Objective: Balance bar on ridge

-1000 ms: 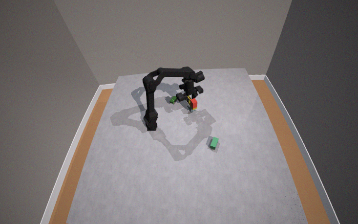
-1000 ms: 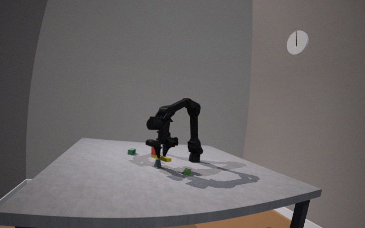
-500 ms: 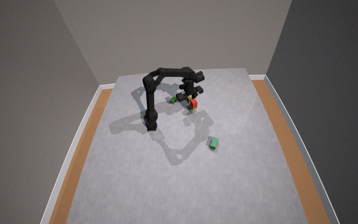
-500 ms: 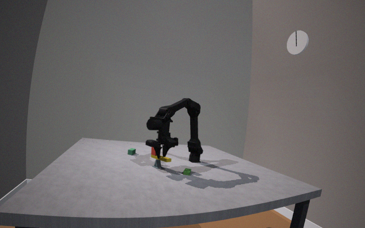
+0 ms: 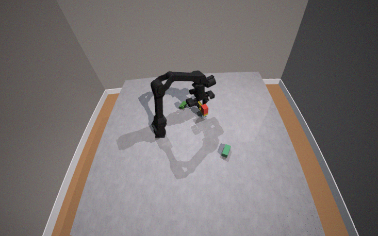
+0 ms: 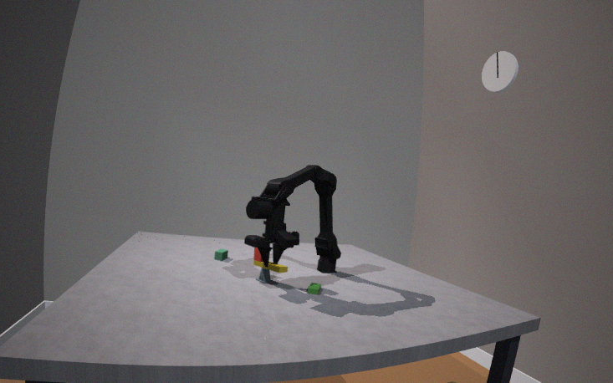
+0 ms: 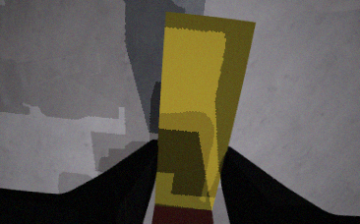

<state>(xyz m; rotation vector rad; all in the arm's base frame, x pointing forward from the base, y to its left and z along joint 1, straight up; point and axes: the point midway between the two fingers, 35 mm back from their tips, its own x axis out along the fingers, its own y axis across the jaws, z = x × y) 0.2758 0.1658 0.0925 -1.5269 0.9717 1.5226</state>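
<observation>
My gripper tip is now 10 mm short of the yellow bar, 30 mm to the left of it and 20 mm below it. Round my gripper tip: bright green block (130 mm behind, 80 mm to the left, 50 mm below); darker green block (140 mm ahead, 320 mm to the right, 40 mm below).
</observation>
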